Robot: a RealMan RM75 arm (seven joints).
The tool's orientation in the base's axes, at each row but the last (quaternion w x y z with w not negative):
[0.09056 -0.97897 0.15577 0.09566]
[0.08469 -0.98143 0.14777 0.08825]
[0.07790 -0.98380 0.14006 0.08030]
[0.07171 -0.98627 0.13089 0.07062]
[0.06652 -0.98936 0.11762 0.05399]
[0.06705 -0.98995 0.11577 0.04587]
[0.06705 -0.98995 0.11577 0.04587]
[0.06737 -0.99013 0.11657 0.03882]
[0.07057 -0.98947 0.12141 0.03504]
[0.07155 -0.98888 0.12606 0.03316]
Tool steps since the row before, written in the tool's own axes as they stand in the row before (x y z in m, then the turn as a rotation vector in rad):
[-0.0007 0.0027 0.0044 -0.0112 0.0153 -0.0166]
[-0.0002 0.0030 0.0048 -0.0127 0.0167 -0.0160]
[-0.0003 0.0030 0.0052 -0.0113 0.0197 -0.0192]
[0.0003 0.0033 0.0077 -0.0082 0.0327 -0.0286]
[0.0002 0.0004 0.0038 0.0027 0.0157 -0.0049]
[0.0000 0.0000 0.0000 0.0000 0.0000 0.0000]
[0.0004 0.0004 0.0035 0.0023 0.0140 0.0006]
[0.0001 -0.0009 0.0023 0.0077 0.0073 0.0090]
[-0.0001 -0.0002 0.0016 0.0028 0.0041 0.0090]
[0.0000 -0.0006 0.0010 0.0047 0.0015 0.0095]
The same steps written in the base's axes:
[-0.0022 -0.0014 -0.0045 -0.0127 -0.0145 0.0162]
[-0.0018 -0.0018 -0.0050 -0.0147 -0.0153 0.0157]
[-0.0019 -0.0019 -0.0054 -0.0138 -0.0191 0.0182]
[-0.0015 -0.0020 -0.0080 -0.0132 -0.0338 0.0253]
[-0.0002 0.0001 -0.0038 -0.0007 -0.0164 0.0026]
[0.0000 0.0000 0.0000 0.0000 0.0000 0.0000]
[0.0000 0.0000 -0.0035 -0.0011 -0.0139 -0.0025]
[0.0002 0.0012 -0.0022 0.0052 -0.0075 -0.0105]
[-0.0001 0.0005 -0.0015 0.0012 -0.0033 -0.0097]
[0.0001 0.0007 -0.0009 0.0037 -0.0012 -0.0100]

